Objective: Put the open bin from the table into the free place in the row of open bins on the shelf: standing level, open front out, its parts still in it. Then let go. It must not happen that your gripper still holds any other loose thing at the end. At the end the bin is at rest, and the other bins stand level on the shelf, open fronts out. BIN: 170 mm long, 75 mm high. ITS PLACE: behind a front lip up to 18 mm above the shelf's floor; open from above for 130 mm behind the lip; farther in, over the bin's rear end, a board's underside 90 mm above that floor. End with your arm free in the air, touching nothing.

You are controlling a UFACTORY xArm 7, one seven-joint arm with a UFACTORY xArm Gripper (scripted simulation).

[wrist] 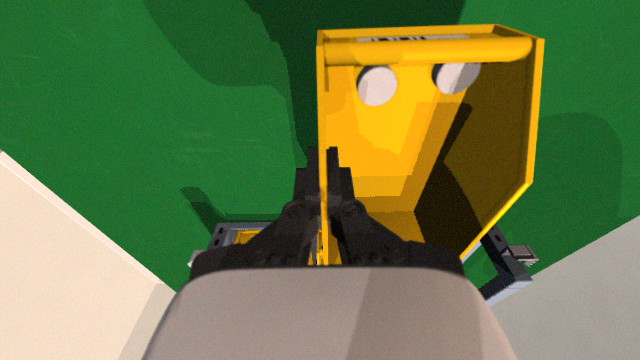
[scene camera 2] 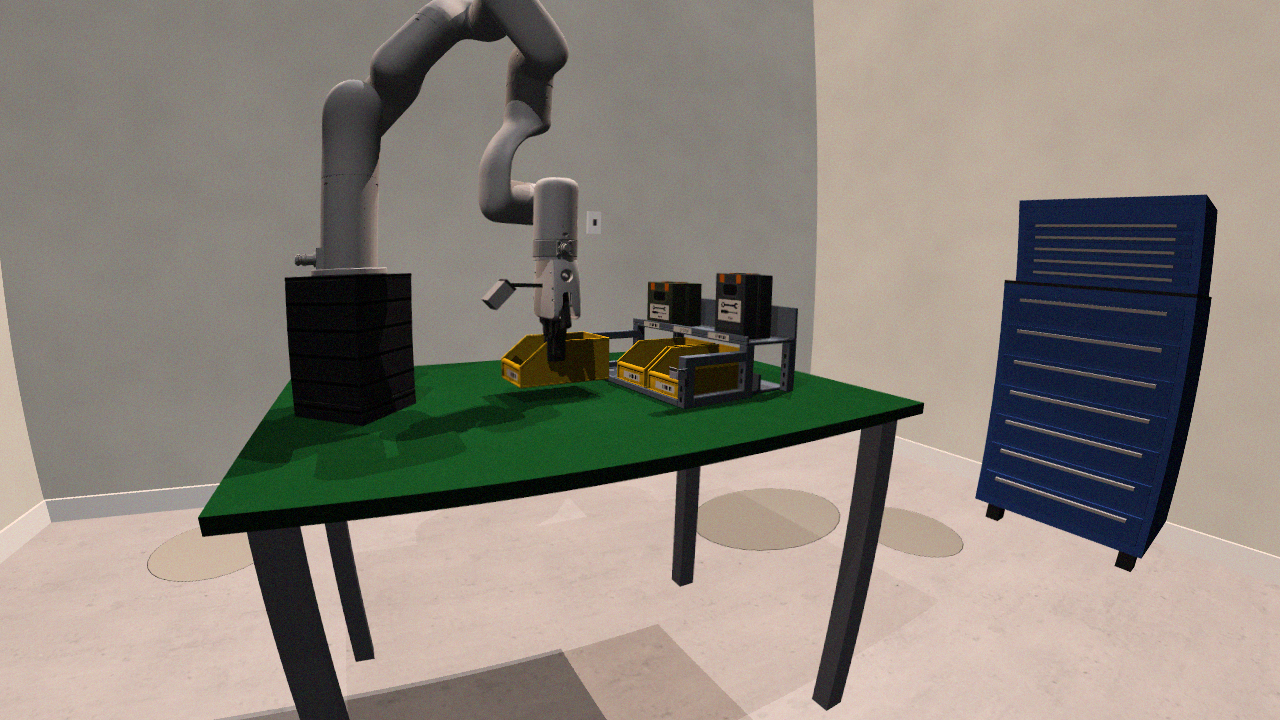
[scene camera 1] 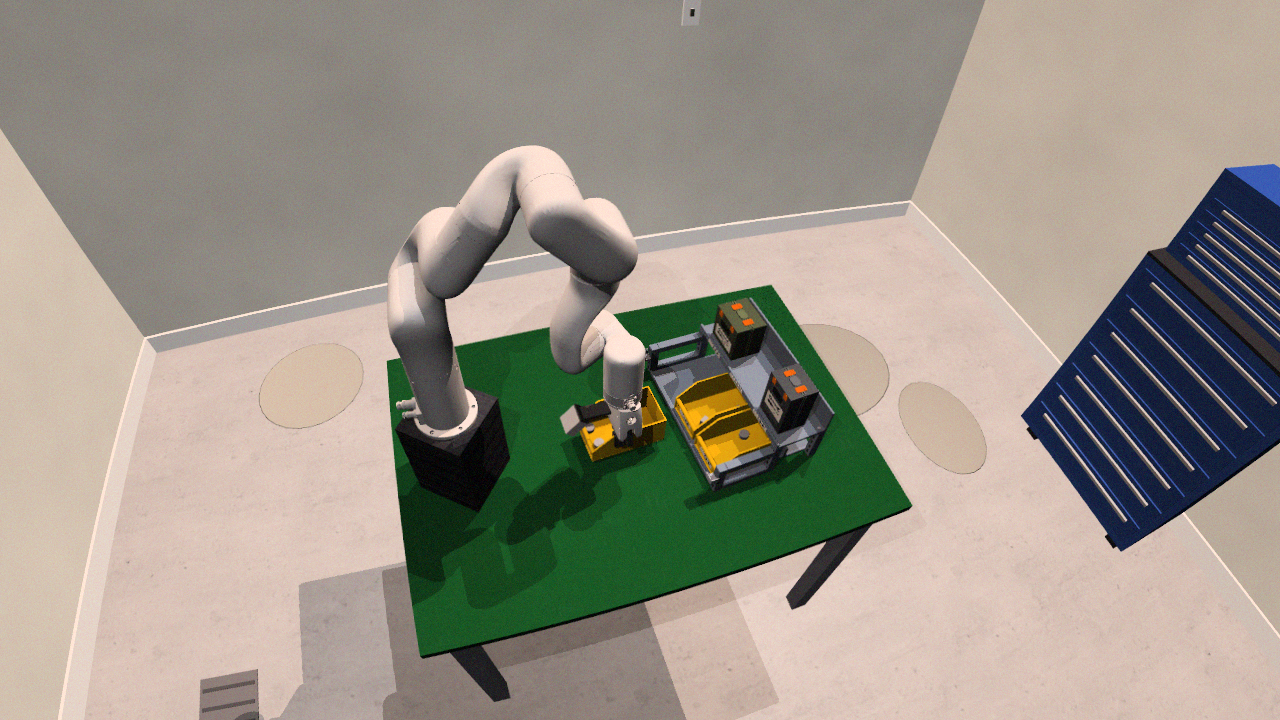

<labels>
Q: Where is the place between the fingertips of my gripper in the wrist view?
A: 323,164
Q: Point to a yellow open bin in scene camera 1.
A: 718,396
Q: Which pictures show my gripper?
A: The wrist view, scene camera 2 and scene camera 1: all of them.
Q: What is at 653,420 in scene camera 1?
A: A yellow open bin.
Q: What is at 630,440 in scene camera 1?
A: My gripper.
</labels>
